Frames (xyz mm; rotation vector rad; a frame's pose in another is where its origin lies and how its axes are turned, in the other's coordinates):
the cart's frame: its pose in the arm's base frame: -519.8 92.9 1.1 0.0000 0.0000 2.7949
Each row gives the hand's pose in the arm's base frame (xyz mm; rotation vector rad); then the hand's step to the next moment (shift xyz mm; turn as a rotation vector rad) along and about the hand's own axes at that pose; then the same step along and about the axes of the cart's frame.
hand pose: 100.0 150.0 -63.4 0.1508 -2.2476 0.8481
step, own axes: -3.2 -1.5 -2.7 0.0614 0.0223 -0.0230
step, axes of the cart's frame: -4.2 -1.6 0.1 0.0503 -0.0240 0.0410
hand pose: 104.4 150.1 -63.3 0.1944 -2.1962 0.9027
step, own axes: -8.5 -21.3 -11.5 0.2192 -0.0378 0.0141
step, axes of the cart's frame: -23.0 1.6 11.3 0.1381 0.0590 0.1647
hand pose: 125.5 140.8 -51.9 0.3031 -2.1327 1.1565
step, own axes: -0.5 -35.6 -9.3 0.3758 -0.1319 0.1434
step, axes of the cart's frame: -25.3 4.8 26.2 0.2107 0.2355 0.2817
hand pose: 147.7 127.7 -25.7 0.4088 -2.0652 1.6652
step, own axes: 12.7 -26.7 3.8 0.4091 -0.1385 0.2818
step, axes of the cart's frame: -4.8 7.9 28.3 0.2096 0.3780 0.2813
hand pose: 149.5 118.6 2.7 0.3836 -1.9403 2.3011
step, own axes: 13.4 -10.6 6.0 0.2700 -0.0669 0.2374
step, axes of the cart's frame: 7.3 8.0 14.5 0.1193 0.3009 0.1701
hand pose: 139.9 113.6 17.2 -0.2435 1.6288 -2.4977
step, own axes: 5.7 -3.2 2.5 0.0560 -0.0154 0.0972
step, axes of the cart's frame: 4.1 3.8 4.2 0.0007 0.0986 0.0557
